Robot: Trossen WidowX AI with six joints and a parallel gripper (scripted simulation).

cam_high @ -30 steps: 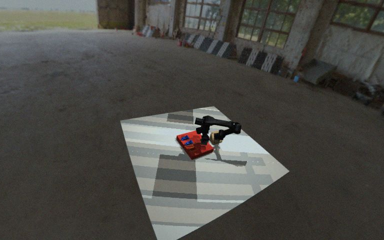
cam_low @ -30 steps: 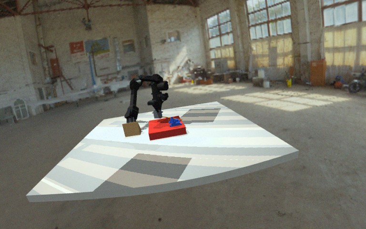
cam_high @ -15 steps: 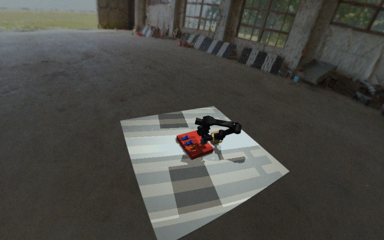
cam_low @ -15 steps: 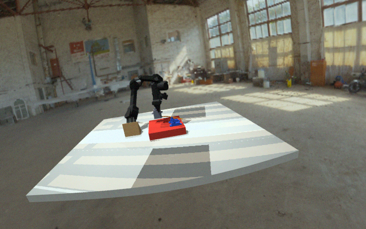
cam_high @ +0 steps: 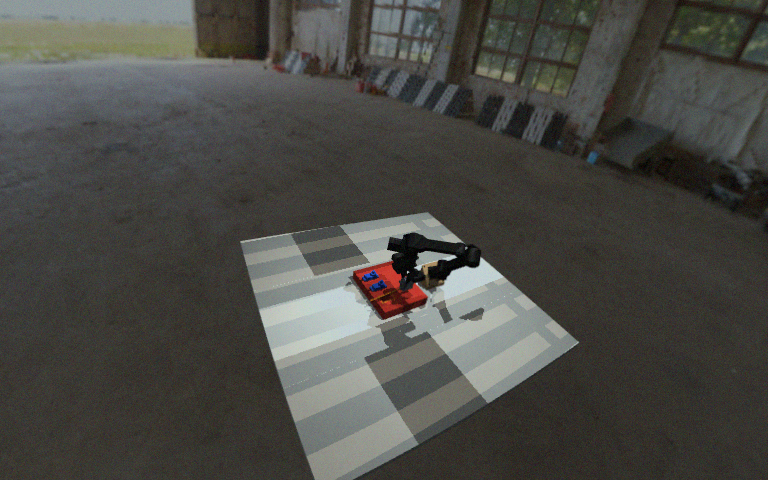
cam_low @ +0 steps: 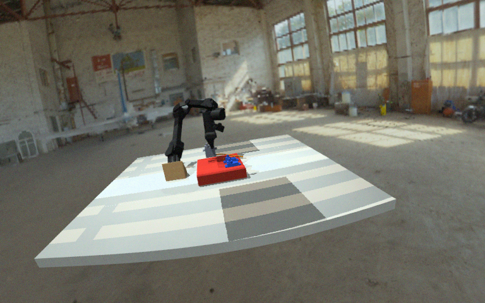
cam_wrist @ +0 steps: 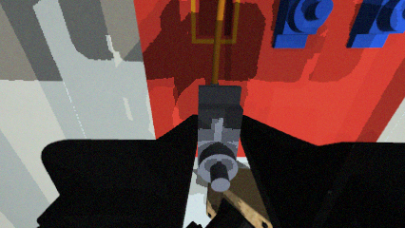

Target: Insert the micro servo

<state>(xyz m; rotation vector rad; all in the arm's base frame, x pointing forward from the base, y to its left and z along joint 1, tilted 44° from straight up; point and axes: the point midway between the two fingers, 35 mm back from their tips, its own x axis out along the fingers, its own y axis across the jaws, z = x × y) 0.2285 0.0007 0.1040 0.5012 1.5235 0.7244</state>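
My gripper tip is now 10 mm past the red deck, 80 mm to the left of it and 100 mm above it.
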